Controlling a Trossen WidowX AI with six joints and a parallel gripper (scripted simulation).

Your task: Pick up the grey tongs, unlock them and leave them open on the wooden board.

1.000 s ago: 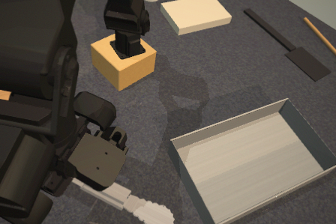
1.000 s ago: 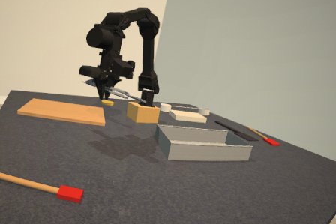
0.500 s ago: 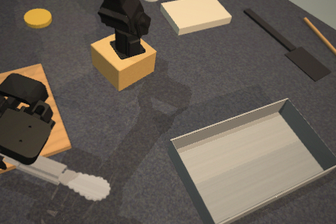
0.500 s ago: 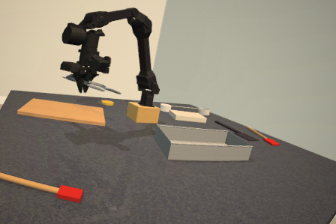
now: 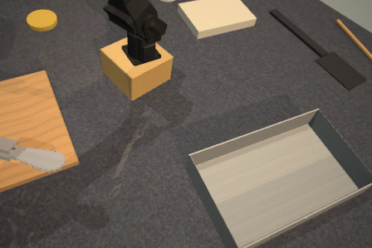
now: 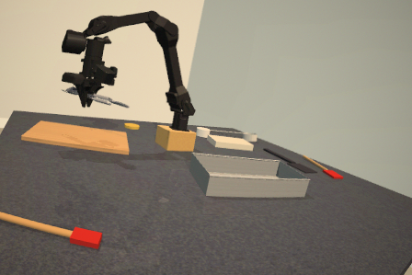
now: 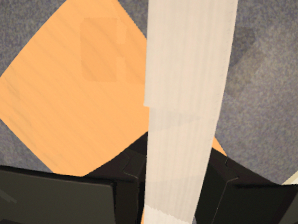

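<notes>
My gripper tip is 100 mm past the wooden board, 20 mm to the left of it and 120 mm above it. Also, from my gripper tip: white cylinder 370 mm behind, 560 mm to the left, 110 mm below; cream slab 230 mm behind, 630 mm to the left, 110 mm below; roasting tin 230 mm ahead, 460 mm to the left, 100 mm below.
</notes>
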